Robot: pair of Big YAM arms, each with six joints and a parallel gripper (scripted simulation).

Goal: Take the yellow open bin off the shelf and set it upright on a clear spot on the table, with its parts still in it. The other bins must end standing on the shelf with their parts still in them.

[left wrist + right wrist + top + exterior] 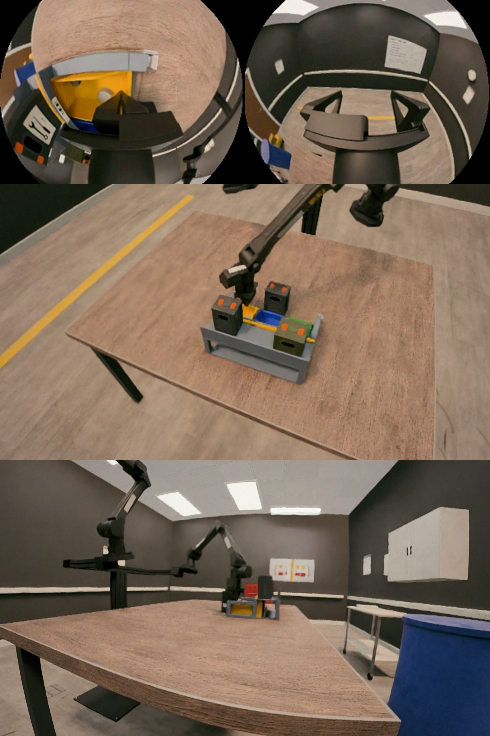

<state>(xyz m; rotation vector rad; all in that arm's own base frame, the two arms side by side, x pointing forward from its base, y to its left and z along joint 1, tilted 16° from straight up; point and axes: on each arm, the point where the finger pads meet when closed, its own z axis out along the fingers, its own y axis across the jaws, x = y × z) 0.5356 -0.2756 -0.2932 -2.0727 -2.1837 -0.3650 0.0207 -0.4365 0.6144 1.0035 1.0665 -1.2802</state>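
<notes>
The yellow open bin lies 7 cm ahead of my left hand, 1 cm to the left of it and 2 cm below it. From my left hand the other things lie so: grey shelf (9 cm ahead, 13 cm to the left, 1 cm above); dark lidded bin (8 cm behind, 10 cm to the left, 1 cm above).
</notes>
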